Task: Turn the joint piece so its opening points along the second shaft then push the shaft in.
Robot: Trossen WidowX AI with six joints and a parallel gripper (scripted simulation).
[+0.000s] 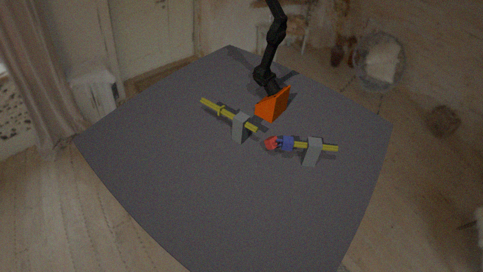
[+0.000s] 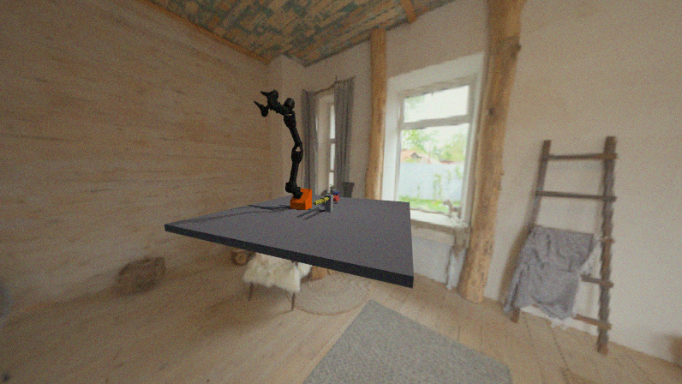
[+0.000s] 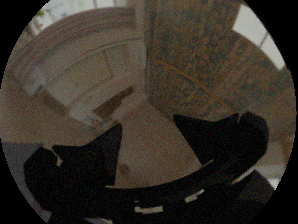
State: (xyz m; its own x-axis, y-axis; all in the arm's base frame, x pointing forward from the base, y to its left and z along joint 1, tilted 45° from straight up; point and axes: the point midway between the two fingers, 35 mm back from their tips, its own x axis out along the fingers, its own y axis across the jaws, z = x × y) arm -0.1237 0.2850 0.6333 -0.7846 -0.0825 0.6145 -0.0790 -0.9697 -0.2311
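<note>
My gripper tip is 70 cm above the red joint piece, 44 cm to the right of it and 36 cm short of it.
</note>
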